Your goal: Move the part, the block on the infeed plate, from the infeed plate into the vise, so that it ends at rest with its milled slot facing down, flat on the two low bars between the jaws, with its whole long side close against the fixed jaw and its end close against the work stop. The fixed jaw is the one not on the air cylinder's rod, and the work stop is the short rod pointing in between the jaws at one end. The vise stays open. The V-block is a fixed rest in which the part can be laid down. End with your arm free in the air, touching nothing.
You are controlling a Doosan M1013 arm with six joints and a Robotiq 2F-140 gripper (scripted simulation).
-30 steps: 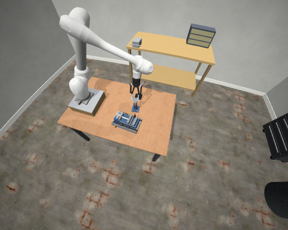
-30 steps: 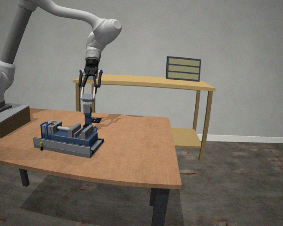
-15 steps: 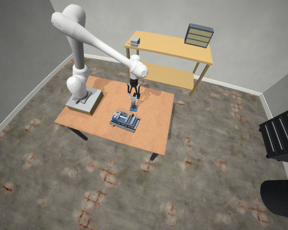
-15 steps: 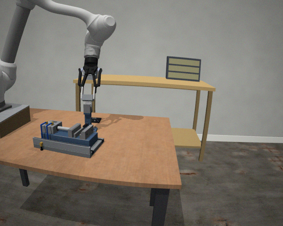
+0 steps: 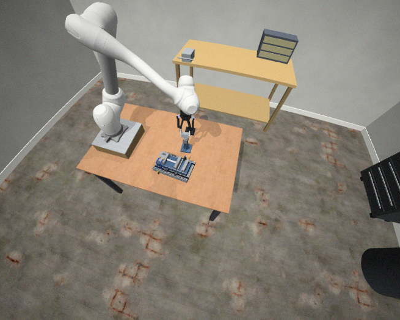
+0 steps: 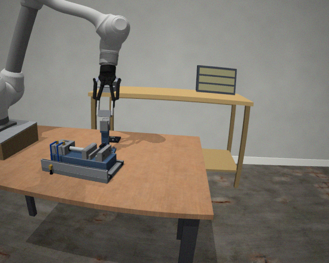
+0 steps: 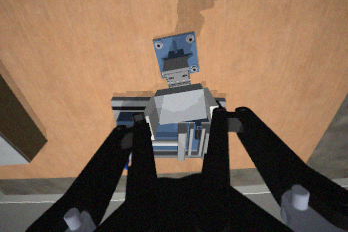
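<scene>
The part lies 1 cm to the right of my hand and 3 cm below it. From my hand the other things lie so: work stop 5 cm ahead, 16 cm to the right, 12 cm below; then V-block base 21 cm below; then V-block post 15 cm below.
</scene>
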